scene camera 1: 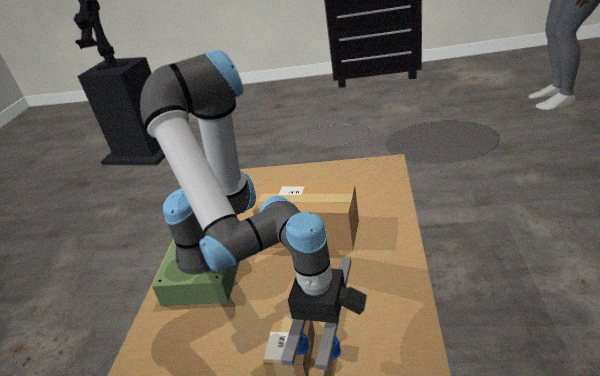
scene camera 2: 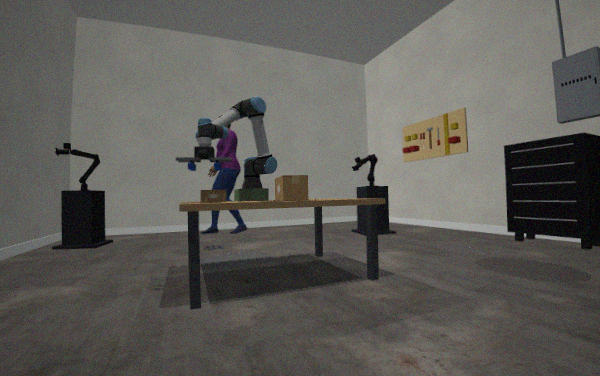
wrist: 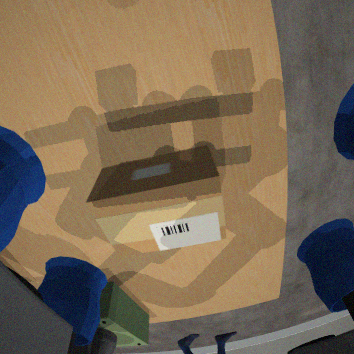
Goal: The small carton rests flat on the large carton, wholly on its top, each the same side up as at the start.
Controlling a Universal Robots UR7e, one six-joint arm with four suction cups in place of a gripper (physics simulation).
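Frame: origin at the arm's base, x right, y ahead, z up, level; metres.
Where they show: hand at its tool point: (scene camera 1: 323, 322) (scene camera 2: 204, 169) (wrist: 197, 218); arm's base at its link origin: (scene camera 1: 201, 256) (scene camera 2: 252, 189).
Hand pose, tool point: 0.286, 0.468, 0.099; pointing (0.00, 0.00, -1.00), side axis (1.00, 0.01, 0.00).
Note:
Things, the pixels of their centre, and the offset from my tool point, as dx, dy, dz.
- small carton at the middle of its body: (wrist: 161, 202) (scene camera 1: 290, 346) (scene camera 2: 213, 196) -0.036, -0.113, -0.149
- large carton at the middle of its body: (scene camera 1: 307, 216) (scene camera 2: 290, 188) -0.522, -0.181, -0.110
The small carton (scene camera 1: 274, 352) (scene camera 2: 213, 195) (wrist: 160, 220) is brown, with pale tape and a white barcode label on its top. It rests on the wooden table, apart from the large carton. The large carton (scene camera 1: 339, 227) (scene camera 2: 292, 188) stands on the same table on its base, with a white label on top; the arm hides part of it in scene camera 1. My gripper (scene camera 1: 316, 306) (scene camera 2: 204, 160) is open and holds nothing. It hangs level well above the small carton, with a clear gap below its blue suction cups, which also show at the sides of the wrist view.
The arm stands on a green base block (scene camera 1: 192, 292) (scene camera 2: 251, 194) (wrist: 127, 312), beside the cartons on the wooden table (scene camera 1: 390, 280) (scene camera 2: 340, 202). A person in a purple top (scene camera 2: 229, 150) stands behind the table. Dark pedestals with small arms and a black drawer cabinet (scene camera 1: 375, 45) (scene camera 2: 545, 185) stand farther off.

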